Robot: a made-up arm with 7 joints. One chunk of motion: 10 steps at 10 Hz.
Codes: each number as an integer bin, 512 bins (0 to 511) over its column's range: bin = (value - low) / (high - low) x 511, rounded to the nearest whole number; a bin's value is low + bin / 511 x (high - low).
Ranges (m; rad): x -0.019..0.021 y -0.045..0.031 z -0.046..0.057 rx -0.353..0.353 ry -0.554..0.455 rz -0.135..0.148
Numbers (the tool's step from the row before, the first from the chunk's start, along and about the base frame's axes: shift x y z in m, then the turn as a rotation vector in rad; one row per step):
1: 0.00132 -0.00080 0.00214 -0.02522 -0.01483 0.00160
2: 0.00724 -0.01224 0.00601 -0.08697 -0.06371 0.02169
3: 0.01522 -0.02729 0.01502 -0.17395 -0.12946 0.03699
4: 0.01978 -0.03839 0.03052 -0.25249 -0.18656 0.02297
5: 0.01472 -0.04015 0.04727 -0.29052 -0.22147 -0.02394
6: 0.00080 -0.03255 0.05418 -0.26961 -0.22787 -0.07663
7: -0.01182 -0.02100 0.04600 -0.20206 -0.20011 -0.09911
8: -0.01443 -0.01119 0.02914 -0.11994 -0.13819 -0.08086
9: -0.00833 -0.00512 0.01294 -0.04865 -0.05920 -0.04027
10: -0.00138 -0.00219 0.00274 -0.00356 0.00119 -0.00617
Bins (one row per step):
1: 260 297 239 237 273 247
2: 335 220 258 193 248 283
3: 437 119 303 130 215 311
4: 495 44 380 73 186 285
5: 431 33 463 45 168 201
6: 253 84 497 60 165 105
7: 92 161 456 109 179 65
8: 58 227 373 169 211 98
9: 136 268 292 220 251 171
10: 225 288 242 253 281 233

